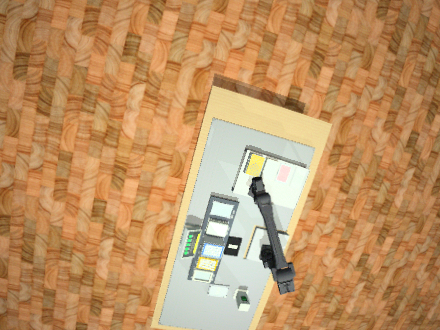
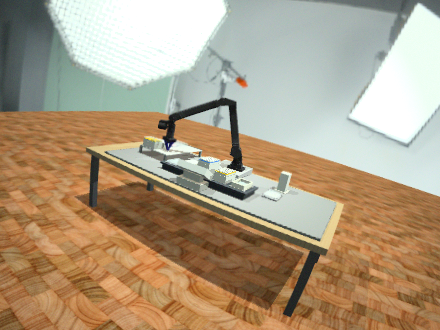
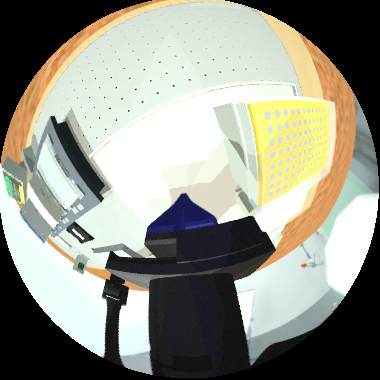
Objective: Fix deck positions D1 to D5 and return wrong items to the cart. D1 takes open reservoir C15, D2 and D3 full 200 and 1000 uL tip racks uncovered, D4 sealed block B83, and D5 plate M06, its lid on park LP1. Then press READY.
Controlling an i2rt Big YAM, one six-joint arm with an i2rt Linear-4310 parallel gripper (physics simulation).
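Places are measured from the arm's base along level axes (x ahead, y right, z down), in centimetres.
Where they show: gripper, fingertip midpoint: (image 1: 252, 185) (image 2: 167, 150) (image 3: 184, 196); arm's base at its link origin: (image 1: 266, 252) (image 2: 236, 168).
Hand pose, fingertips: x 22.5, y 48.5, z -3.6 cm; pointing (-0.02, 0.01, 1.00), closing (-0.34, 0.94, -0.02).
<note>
Things, the pixels of their top centre, and the offset from my fingertips. "pt": a spot on its surface instead. Level surfaces: height alone.
- white cart top at its surface level: dz +0.5 cm
- yellow tip rack at its top centre: (image 3: 315, 150) (image 1: 255, 166) (image 2: 153, 138) dz -6.6, dx +2.5, dy +13.3 cm
- pale plate at its top centre: (image 3: 52, 179) (image 1: 222, 210) dz +0.3, dx +15.9, dy -19.6 cm
- white item at its top centre: (image 3: 39, 207) (image 1: 217, 229) dz -2.4, dx +17.0, dy -31.9 cm
- blue rack at its top centre: (image 2: 210, 157) (image 1: 213, 251) dz -8.8, dx +18.1, dy -44.2 cm
- yellow rack at its top centre: (image 2: 225, 170) (image 1: 207, 264) dz -4.7, dx +19.3, dy -56.7 cm
- pale open container at its top centre: (image 2: 242, 181) (image 1: 202, 276) dz -1.4, dx +20.2, dy -69.0 cm
- pink item at its top centre: (image 3: 266, 232) (image 1: 284, 173) dz -1.2, dx -18.9, dy +10.7 cm
- panel with green marks, surface spot: (image 1: 189, 243) pt dz -6.0, dx +33.3, dy -42.0 cm
- black pad at a spot on its surface: (image 3: 79, 232) pt dz +5.6, dx +1.9, dy -44.6 cm
- flat white piece at its top centre: (image 2: 272, 193) (image 1: 218, 291) dz +4.7, dx +5.4, dy -85.7 cm
- upright box at its top centre: (image 2: 286, 173) (image 3: 77, 271) (image 1: 244, 307) dz -6.5, dx -12.6, dy -88.1 cm
My gripper (image 1: 254, 189) (image 2: 168, 149) (image 3: 184, 196) is shut and empty, low over the white cart top (image 1: 290, 192) (image 2: 186, 148) (image 3: 145, 145). A yellow tip rack (image 1: 255, 164) (image 2: 151, 142) (image 3: 296, 150) stands on the cart near it, with a pale, see-through rim. The dark deck (image 1: 230, 212) (image 2: 249, 194) (image 3: 91, 201) holds a pale plate (image 1: 222, 209) (image 3: 56, 175) at its cart end, then a white item (image 1: 217, 228), a blue rack (image 1: 212, 250) (image 2: 209, 161), a yellow rack (image 1: 206, 263) (image 2: 225, 174) and a pale open container (image 1: 202, 275) (image 2: 243, 185). Labels are unreadable.
A pink item (image 1: 283, 173) lies on the cart. A panel with green marks (image 1: 189, 243) (image 3: 13, 185) stands beside the deck. A black pad (image 1: 232, 246) (image 3: 79, 232), a flat white piece (image 1: 218, 290) (image 2: 272, 194) and an upright box (image 1: 243, 301) (image 2: 284, 181) (image 3: 81, 264) are also on the table.
</note>
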